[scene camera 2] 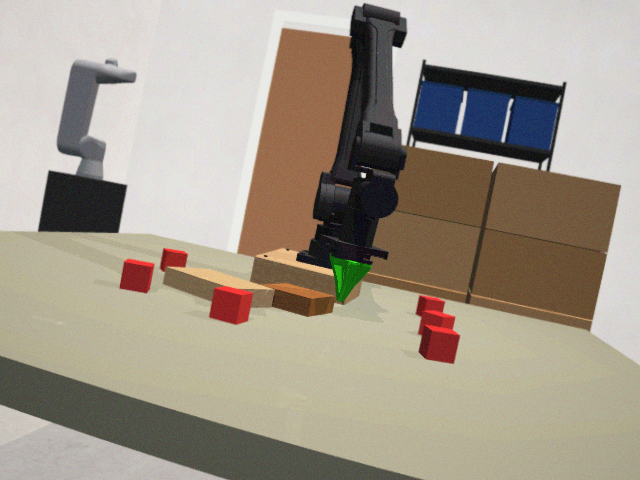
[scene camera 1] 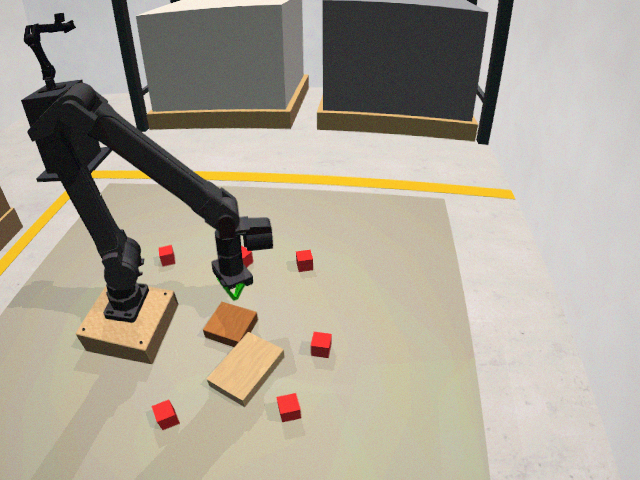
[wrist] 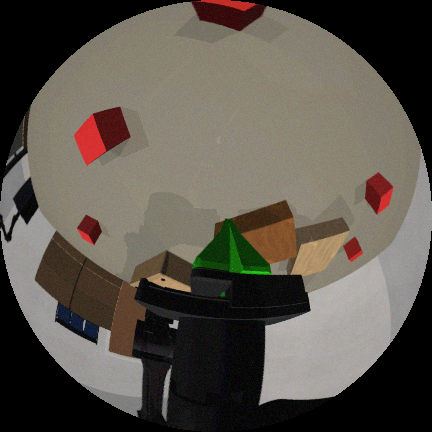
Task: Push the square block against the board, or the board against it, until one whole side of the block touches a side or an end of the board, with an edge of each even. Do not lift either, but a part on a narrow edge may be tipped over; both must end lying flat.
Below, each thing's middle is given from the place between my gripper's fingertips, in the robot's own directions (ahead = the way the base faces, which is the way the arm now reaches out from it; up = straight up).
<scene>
Now: hand 70 mm to the left of the square block [scene camera 1: 229,324] and 10 mm above it. From my hand the other things lie so: board [scene camera 1: 240,375] 190 mm to the right, 60 mm ahead, 10 mm below.
</scene>
